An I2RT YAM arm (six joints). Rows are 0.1 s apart.
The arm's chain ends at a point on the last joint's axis. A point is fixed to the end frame.
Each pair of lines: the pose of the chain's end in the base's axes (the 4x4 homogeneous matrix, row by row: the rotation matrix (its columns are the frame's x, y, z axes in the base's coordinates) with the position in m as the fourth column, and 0 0 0 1 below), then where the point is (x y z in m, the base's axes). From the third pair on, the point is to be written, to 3 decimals.
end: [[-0.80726 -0.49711 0.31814 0.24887], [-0.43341 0.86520 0.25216 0.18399], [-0.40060 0.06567 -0.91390 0.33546], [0 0 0 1]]
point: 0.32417 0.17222 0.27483
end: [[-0.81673 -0.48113 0.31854 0.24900], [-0.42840 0.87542 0.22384 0.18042], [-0.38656 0.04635 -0.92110 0.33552], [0 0 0 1]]
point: 0.32381 0.16580 0.27489
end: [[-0.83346 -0.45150 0.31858 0.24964], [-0.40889 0.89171 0.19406 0.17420], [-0.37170 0.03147 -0.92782 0.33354], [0 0 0 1]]
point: 0.323 0.156 0.273
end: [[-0.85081 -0.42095 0.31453 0.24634], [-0.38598 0.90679 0.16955 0.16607], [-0.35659 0.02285 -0.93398 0.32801], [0 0 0 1]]
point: 0.319 0.144 0.267
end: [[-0.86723 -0.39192 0.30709 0.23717], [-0.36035 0.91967 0.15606 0.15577], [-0.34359 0.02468 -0.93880 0.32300], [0 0 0 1]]
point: 0.308 0.132 0.261
